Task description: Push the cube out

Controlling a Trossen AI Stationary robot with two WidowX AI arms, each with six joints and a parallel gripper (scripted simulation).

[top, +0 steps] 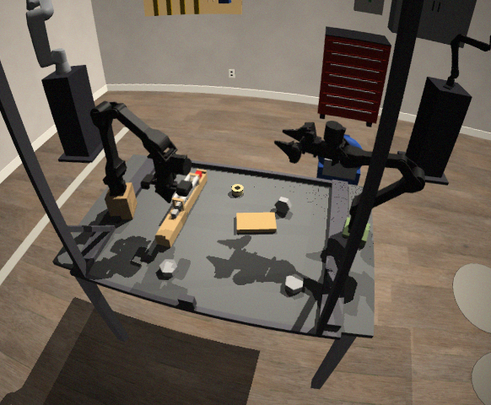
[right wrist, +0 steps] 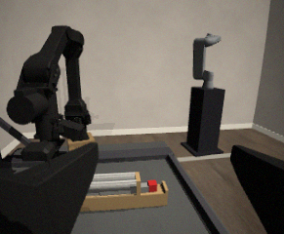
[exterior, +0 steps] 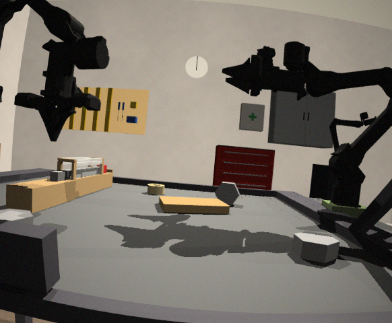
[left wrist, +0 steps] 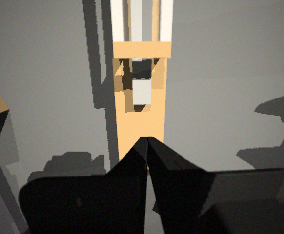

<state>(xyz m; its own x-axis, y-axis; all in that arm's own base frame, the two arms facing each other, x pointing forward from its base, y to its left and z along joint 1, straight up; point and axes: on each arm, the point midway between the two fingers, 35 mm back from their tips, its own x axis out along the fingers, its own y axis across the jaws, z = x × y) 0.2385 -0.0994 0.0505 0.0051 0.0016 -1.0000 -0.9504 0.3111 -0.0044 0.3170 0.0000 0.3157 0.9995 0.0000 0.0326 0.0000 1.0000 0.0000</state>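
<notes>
Now: the red cube 27 cm ahead of my left hand, 4 cm to the right of it and 11 cm below it. Round my left hand: tan channel 14 cm ahead, 2 cm to the right, 11 cm below; then tan ring 24 cm ahead, 21 cm to the right, 15 cm below; then flat tan plate 6 cm ahead, 32 cm to the right, 16 cm below.
</notes>
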